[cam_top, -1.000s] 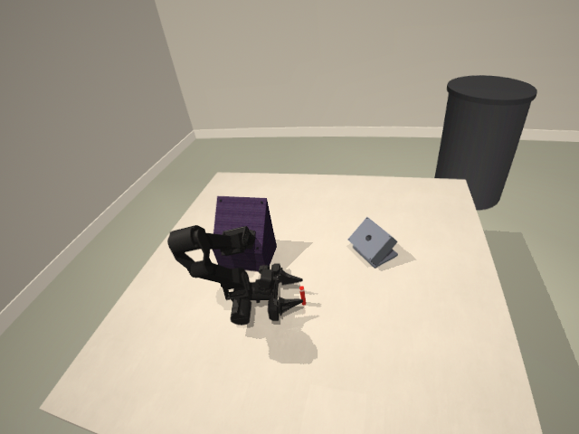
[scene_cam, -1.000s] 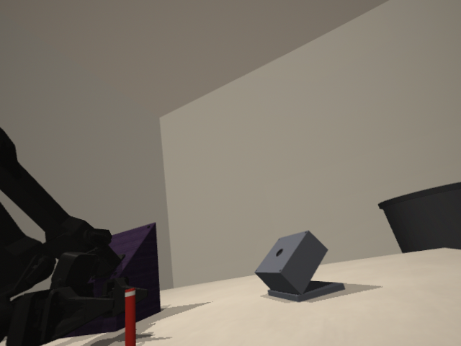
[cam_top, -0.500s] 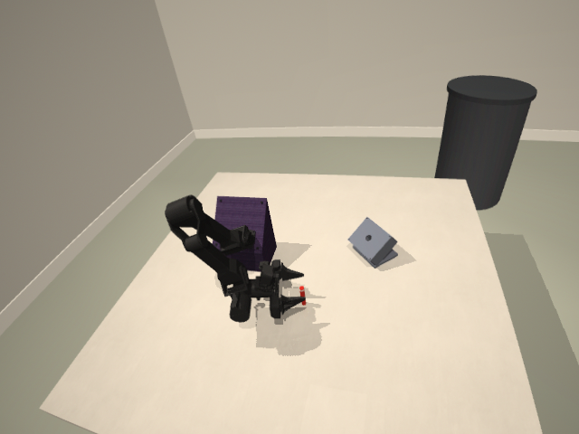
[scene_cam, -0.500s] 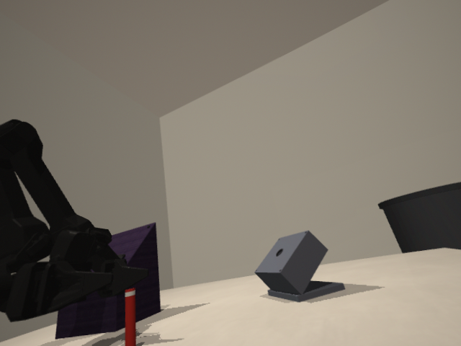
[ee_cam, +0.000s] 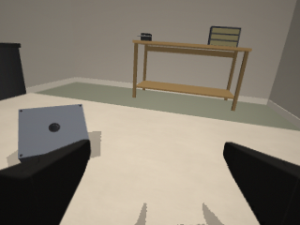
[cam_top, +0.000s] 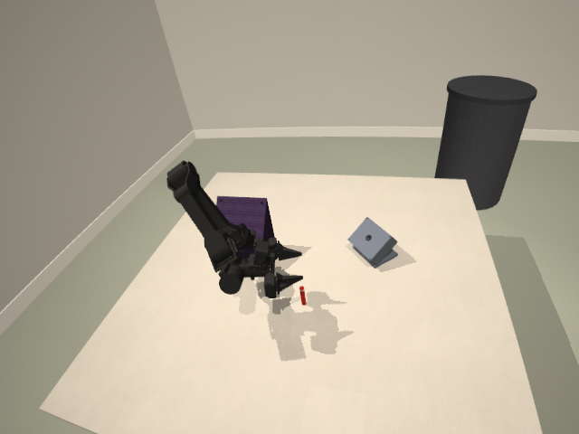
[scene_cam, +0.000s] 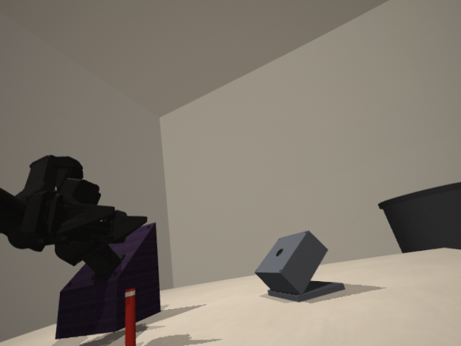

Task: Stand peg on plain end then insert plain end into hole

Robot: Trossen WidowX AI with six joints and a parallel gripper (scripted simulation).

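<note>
Right now my gripper tip is 140 mm above the red peg, 20 mm past it and 10 mm to the right of it. The rest, counted from my gripper tip: grey sloped panel 270 mm to the left, 160 mm ahead, 130 mm below.
</note>
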